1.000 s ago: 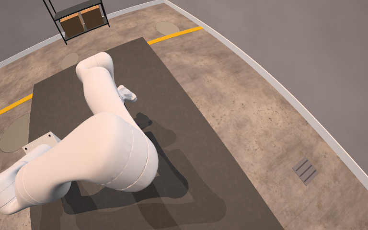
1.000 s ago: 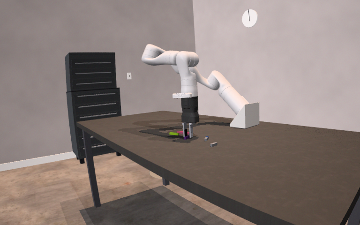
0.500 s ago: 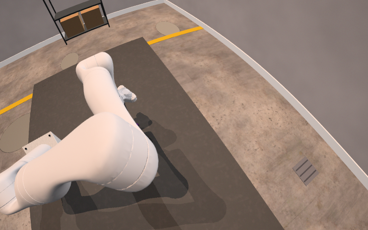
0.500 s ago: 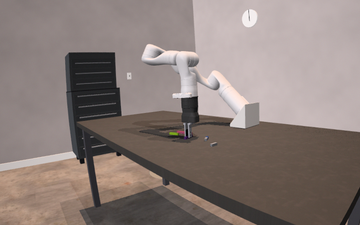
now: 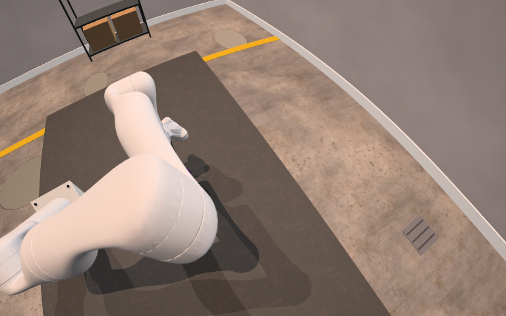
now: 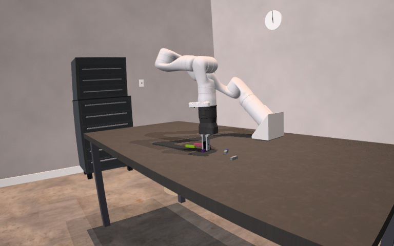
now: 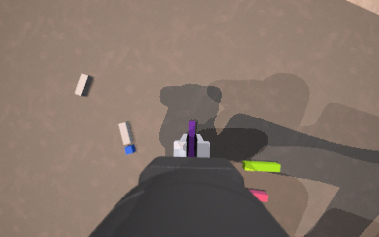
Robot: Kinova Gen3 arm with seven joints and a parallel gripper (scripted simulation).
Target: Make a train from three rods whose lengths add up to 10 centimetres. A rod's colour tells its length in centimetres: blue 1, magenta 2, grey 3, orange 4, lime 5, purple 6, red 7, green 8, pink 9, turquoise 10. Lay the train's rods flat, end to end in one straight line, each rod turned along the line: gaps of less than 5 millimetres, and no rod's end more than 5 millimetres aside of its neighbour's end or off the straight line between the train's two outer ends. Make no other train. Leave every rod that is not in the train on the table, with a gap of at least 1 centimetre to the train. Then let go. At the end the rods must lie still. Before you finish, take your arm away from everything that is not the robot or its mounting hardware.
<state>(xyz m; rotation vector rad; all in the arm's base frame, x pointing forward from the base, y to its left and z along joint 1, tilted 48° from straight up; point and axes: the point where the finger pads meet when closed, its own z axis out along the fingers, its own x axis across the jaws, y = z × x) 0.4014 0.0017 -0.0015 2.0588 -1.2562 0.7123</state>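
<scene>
The blue rod lies 7 cm to the left of my hand, 5 cm behind it and 2 cm below it. From my hand the other things lie so: lime rod 10 cm to the right, 2 cm below, 1 cm ahead; purple rod 2 cm below; pink rod 9 cm to the right, 4 cm behind, 2 cm below.
</scene>
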